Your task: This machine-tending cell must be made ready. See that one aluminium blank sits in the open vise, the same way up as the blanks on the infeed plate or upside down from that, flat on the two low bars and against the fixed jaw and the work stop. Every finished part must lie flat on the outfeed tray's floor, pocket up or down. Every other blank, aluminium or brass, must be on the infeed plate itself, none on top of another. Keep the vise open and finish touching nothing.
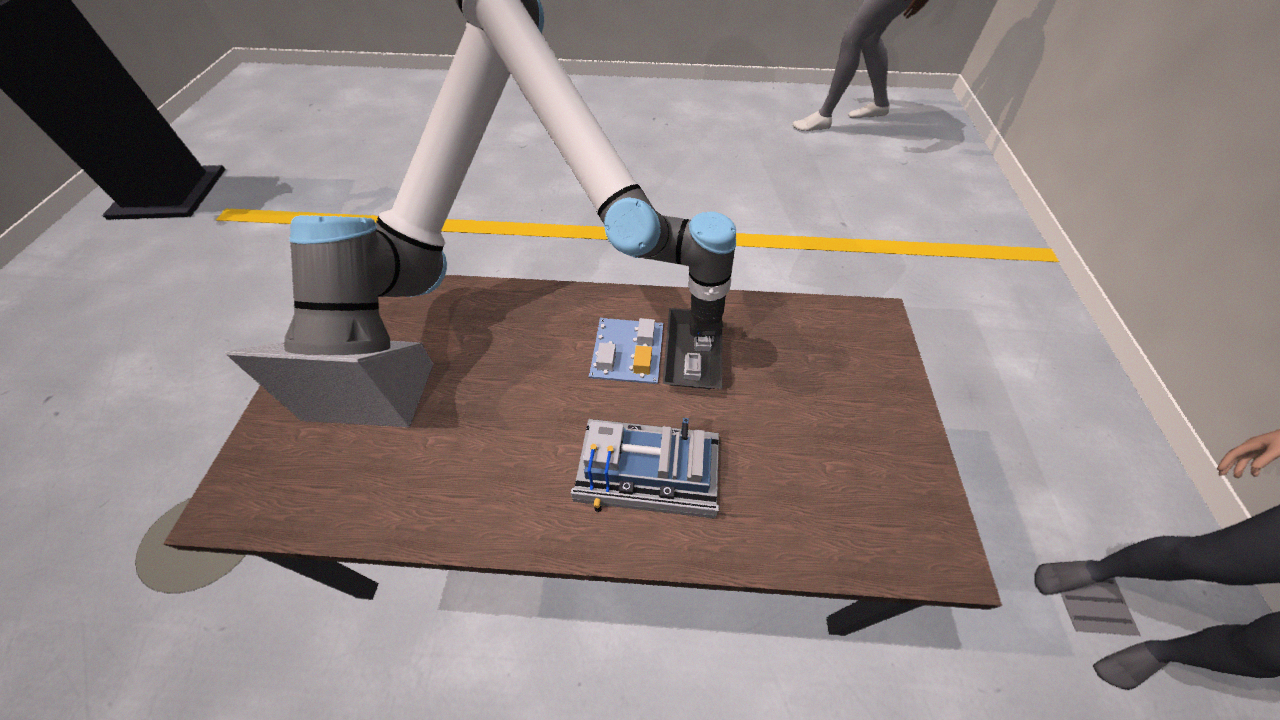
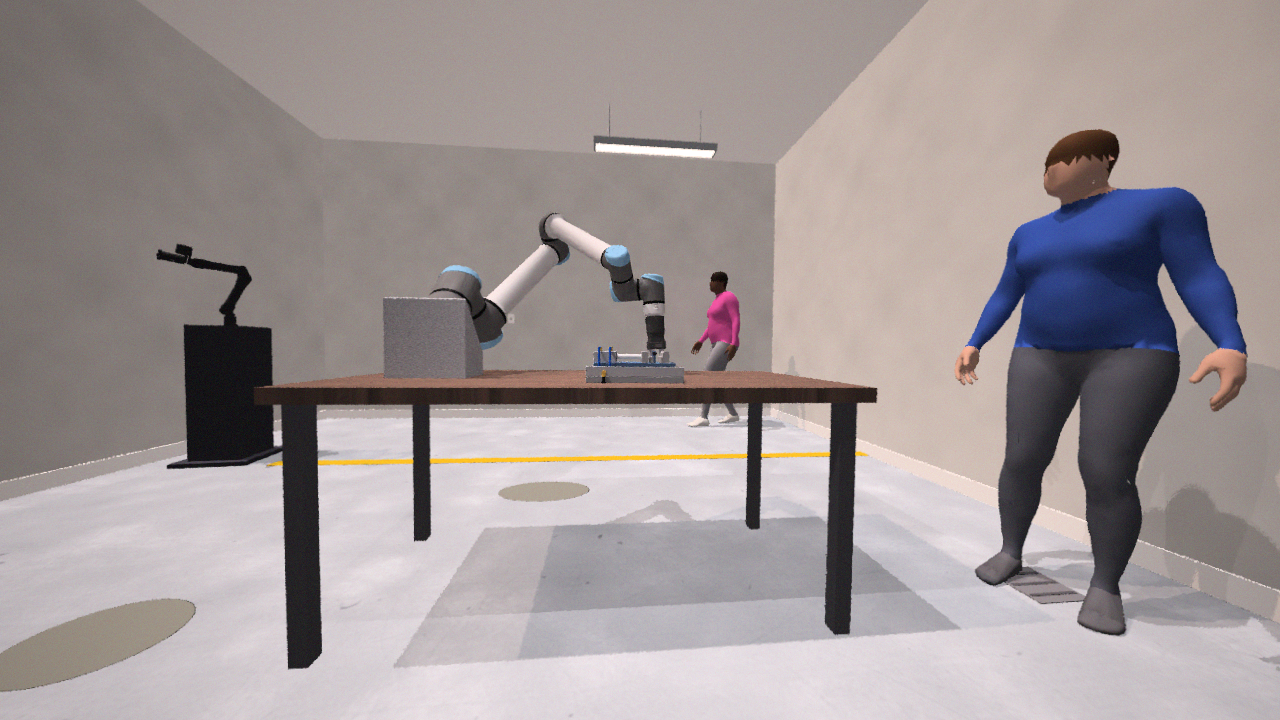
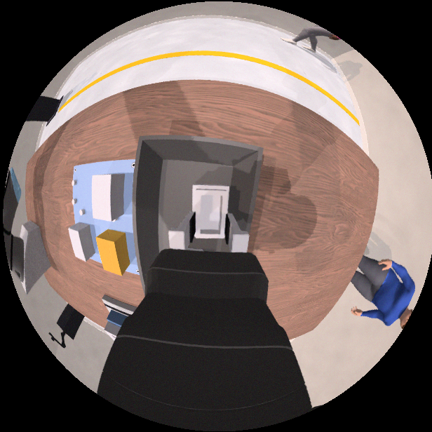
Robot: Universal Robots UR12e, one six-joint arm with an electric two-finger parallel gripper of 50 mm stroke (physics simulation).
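Seen in the pictures: gripper, fingertip midpoint: (image 1: 703,338); arm's base, link origin: (image 1: 340,348) (image 2: 442,322).
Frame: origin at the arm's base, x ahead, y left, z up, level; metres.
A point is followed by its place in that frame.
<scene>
My gripper (image 1: 704,336) @[z -0.150, x 0.802, y 0.100 m] (image 3: 210,221) points down inside the dark outfeed tray (image 1: 667,351) @[z -0.147, x 0.706, y 0.063 m] (image 3: 144,215). It is shut on a silver finished part (image 3: 211,210), whose pocket faces up. Whether this part touches the tray floor is hidden. A second finished part (image 1: 692,365) @[z -0.155, x 0.765, y 0.023 m] lies pocket up nearer the front of the tray. The blue infeed plate (image 1: 623,340) @[z -0.180, x 0.599, y 0.129 m] (image 3: 84,173), left of the tray, bears two aluminium blanks, one at the back (image 1: 646,329) @[z -0.144, x 0.659, y 0.133 m] (image 3: 101,197) and one at the left (image 1: 605,355) @[z -0.144, x 0.553, y 0.057 m] (image 3: 79,241), and a brass blank (image 1: 642,359) @[z -0.144, x 0.643, y 0.040 m] (image 3: 111,252). The vise (image 1: 644,465) @[z -0.128, x 0.630, y -0.243 m] is open, with no blank between its jaws.
The vise stands in front of the plate and tray, with its dark work stop (image 1: 684,428) @[z -0.092, x 0.717, y -0.180 m] sticking up and blue hoses at its left. The tray walls rise around my fingers. The robot's grey pedestal (image 1: 344,385) @[z -0.015, x 0.026, y -0.085 m] stands at the table's left. Two people stand beyond the table (image 1: 501,537).
</scene>
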